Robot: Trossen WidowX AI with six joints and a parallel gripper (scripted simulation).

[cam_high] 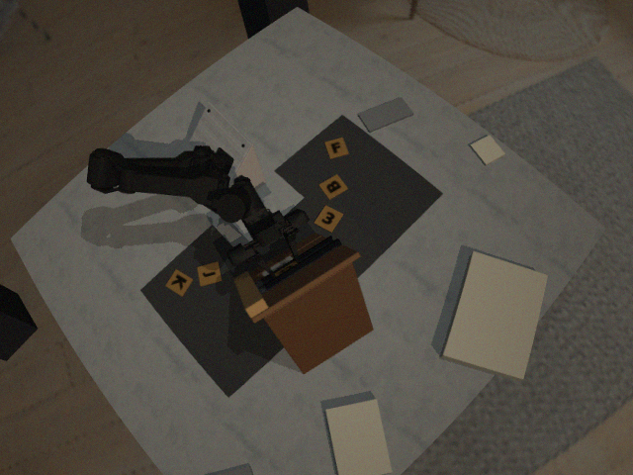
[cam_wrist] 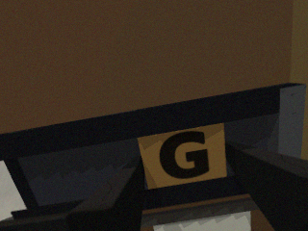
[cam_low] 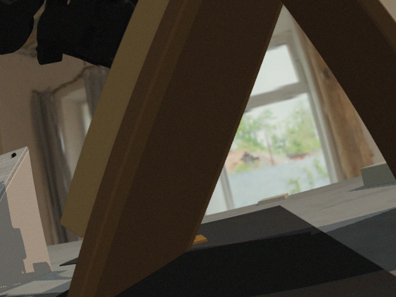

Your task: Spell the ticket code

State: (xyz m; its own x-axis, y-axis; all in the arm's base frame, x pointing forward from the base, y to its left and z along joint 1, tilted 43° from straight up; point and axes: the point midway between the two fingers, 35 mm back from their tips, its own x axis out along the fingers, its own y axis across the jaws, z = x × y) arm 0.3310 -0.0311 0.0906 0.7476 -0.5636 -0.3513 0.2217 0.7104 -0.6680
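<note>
Right now my gripper tip is 5 cm past the white ticket and 8 cm above it. Round my gripper tip: cream block 40 cm ahead, 29 cm to the left, 16 cm below; dark mat 15 cm behind, 9 cm to the left, 18 cm below; cream pad 9 cm ahead, 67 cm to the left, 17 cm below.
</note>
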